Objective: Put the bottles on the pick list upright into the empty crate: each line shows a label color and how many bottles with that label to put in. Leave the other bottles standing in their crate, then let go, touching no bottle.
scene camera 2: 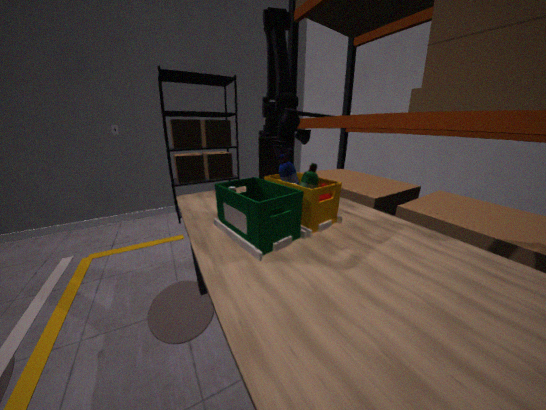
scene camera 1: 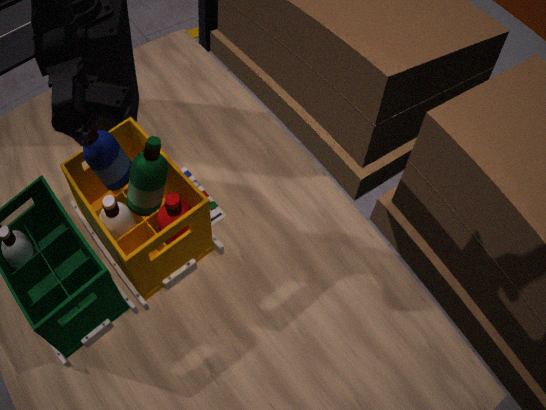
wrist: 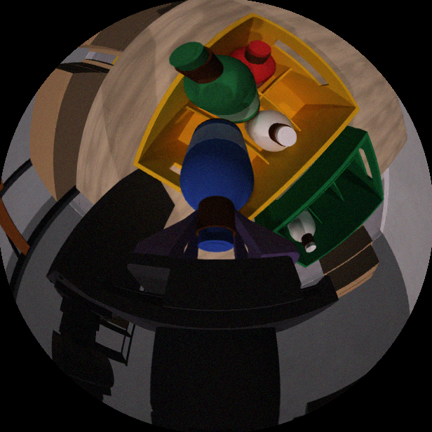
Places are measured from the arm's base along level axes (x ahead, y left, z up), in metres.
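Where they show: gripper, fingertip midpoint: (scene camera 2: 282, 163) (scene camera 1: 87, 138); arm's base at its link origin: (scene camera 2: 271, 134) (scene camera 1: 85, 16).
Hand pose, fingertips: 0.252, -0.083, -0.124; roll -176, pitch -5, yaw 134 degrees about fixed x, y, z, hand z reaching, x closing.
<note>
Things, the pixels of their centre, and the offset from my fingertips, as dx, dy, dz. "pt": a spot on its surface instead. Level surfaces: height alone.
- blue bottle at the middle of its body: (scene camera 1: 102, 152) (scene camera 2: 287, 171) +0.016, +0.019, -0.036
- yellow crate at the middle of its body: (scene camera 1: 133, 206) (scene camera 2: 300, 198) +0.092, +0.041, -0.144
- green bottle at the middle of its body: (scene camera 1: 148, 173) (scene camera 2: 309, 181) +0.089, +0.088, -0.070
- red bottle at the middle of its body: (scene camera 1: 176, 221) (scene camera 2: 322, 202) +0.166, +0.103, -0.146
- green crate at the middle of its body: (scene camera 1: 50, 267) (scene camera 2: 256, 210) +0.126, -0.183, -0.144
- sheet with colored marks, surface spot: (scene camera 1: 215, 212) pt +0.138, +0.201, -0.230
- wooden table at its surface level: dz -0.231
My gripper (scene camera 1: 89, 138) (wrist: 215, 215) is shut on the neck of the blue bottle (scene camera 1: 106, 159) (scene camera 2: 287, 171) (wrist: 217, 172). Its lower part is inside the yellow crate (scene camera 1: 195, 240) (scene camera 2: 312, 215) (wrist: 330, 135), leaning slightly left in scene camera 2; whether its base touches the floor is hidden. Beside it in that crate are a green bottle (scene camera 1: 146, 182) (scene camera 2: 309, 179) (wrist: 220, 90), leaning a little right in scene camera 2, a white bottle (scene camera 1: 119, 218) (wrist: 265, 131) and a red bottle (scene camera 1: 169, 215) (wrist: 256, 69). The green crate (scene camera 1: 77, 300) (scene camera 2: 277, 220) (wrist: 320, 180) holds a white bottle (scene camera 1: 17, 248) (wrist: 301, 226).
A sheet with colored marks (scene camera 1: 215, 212), partly hidden, lies behind the yellow crate. Pale strips (scene camera 1: 97, 332) border the crates on the wooden table (scene camera 1: 300, 325) (scene camera 2: 375, 310). Large cardboard boxes (scene camera 1: 320, 85) (scene camera 2: 370, 185) stand beside the table. Behind is a shelf rack (scene camera 2: 197, 76).
</note>
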